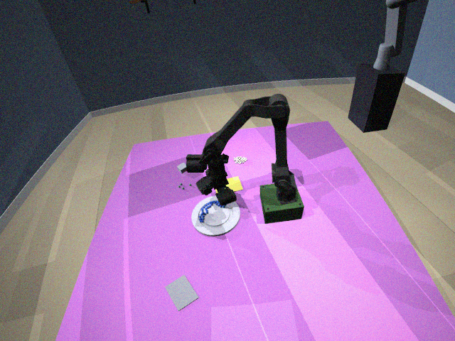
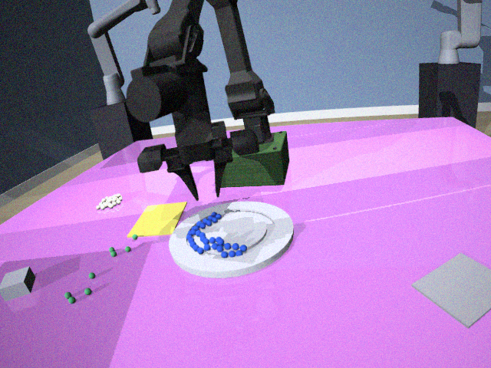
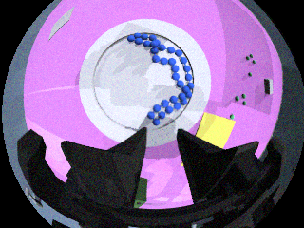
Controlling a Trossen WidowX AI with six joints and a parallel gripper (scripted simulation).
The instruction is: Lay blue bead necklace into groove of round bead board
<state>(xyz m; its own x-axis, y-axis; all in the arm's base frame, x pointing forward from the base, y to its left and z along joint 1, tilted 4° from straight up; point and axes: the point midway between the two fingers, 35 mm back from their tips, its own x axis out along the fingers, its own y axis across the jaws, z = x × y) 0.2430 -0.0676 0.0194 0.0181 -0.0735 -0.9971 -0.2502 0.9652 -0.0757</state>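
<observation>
Now: the round white bead board 4 cm ahead of my gripper tip, 4 cm to the left of it and 4 cm below it. From my gripper tip the other things lie so: yellow sheet (3 cm behind, 12 cm to the right, 5 cm below); then grey tile (18 cm ahead, 34 cm to the left, 5 cm below); then cube (19 cm ahead, 29 cm to the right, 4 cm below).
</observation>
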